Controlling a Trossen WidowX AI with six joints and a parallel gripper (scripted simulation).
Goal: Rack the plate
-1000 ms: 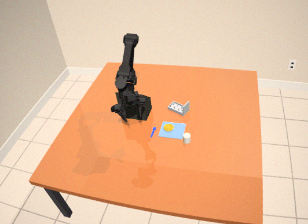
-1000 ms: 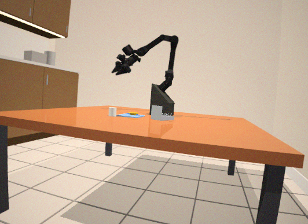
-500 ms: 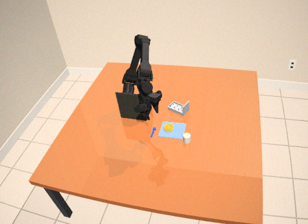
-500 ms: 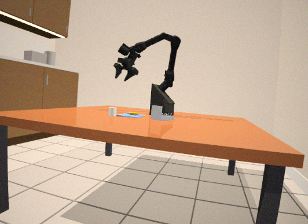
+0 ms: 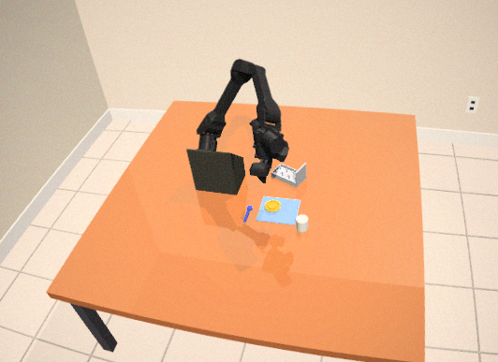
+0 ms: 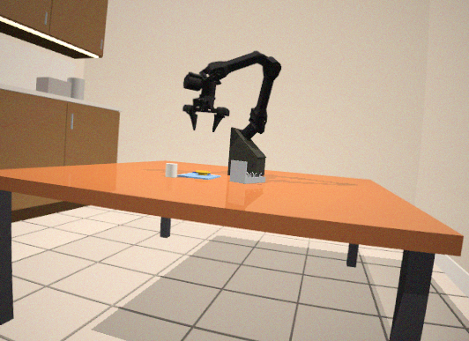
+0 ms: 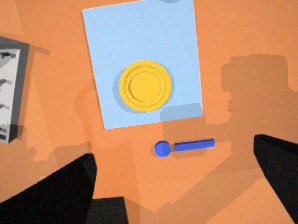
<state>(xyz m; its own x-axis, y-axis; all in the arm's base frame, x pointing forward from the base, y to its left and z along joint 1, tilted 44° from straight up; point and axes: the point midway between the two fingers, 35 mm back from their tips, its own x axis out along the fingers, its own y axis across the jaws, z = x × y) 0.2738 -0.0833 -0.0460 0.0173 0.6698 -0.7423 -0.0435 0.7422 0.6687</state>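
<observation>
Now: the yellow plate 1 cm ahead of my gripper tip, 1 cm to the left of it and 17 cm below it. Also, from my gripper tip: blue spoon (8 cm behind, 3 cm to the right, 18 cm below); white cup (14 cm ahead, 6 cm to the right, 16 cm below); light blue mat (3 cm ahead, 1 cm to the left, 18 cm below).
</observation>
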